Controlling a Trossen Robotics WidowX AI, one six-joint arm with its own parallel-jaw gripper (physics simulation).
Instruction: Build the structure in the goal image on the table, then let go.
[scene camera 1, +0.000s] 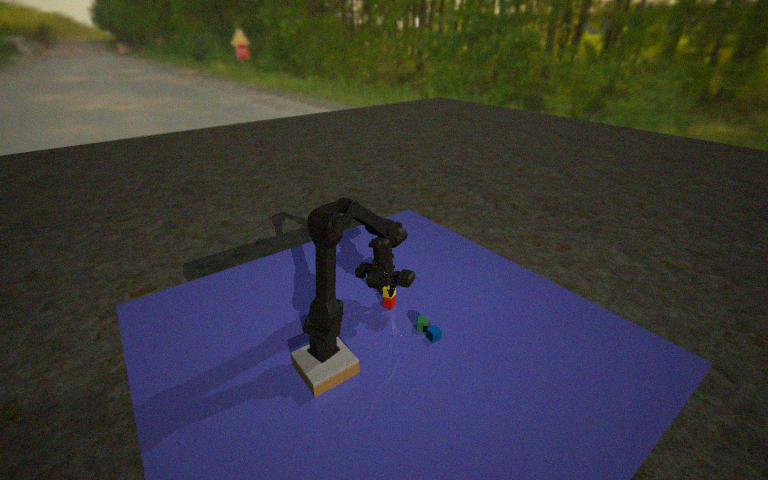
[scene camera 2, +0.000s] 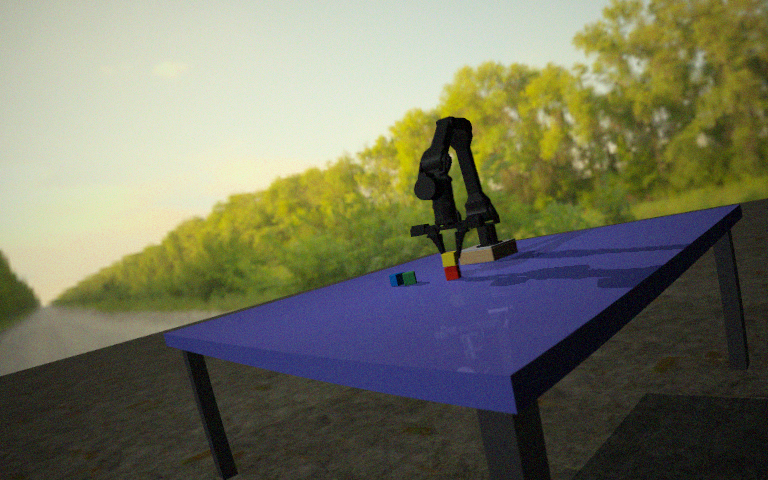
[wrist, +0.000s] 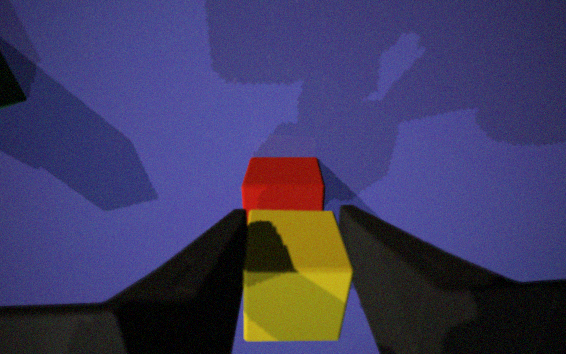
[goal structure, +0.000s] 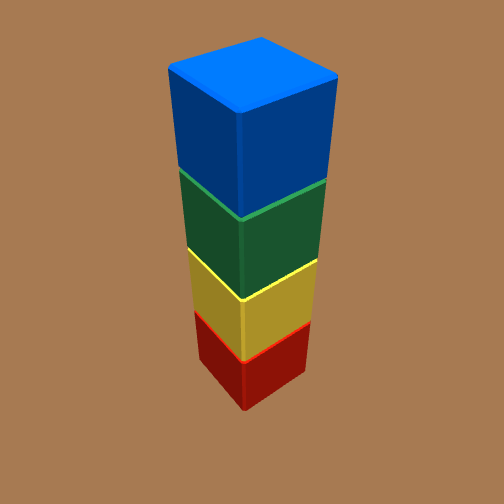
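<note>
My gripper points down and is shut on a yellow cube. The yellow cube is right above a red cube, which sits on the table; in scene camera 2 no gap shows between them. A green cube and a blue cube lie close together on the table, apart from the red cube. A dark corner of the green cube shows at the left edge of the wrist view.
The blue-violet table top bears the cubes and the arm's base block. The base block stands behind the red and yellow cubes in scene camera 2. Arm shadows fall across the table.
</note>
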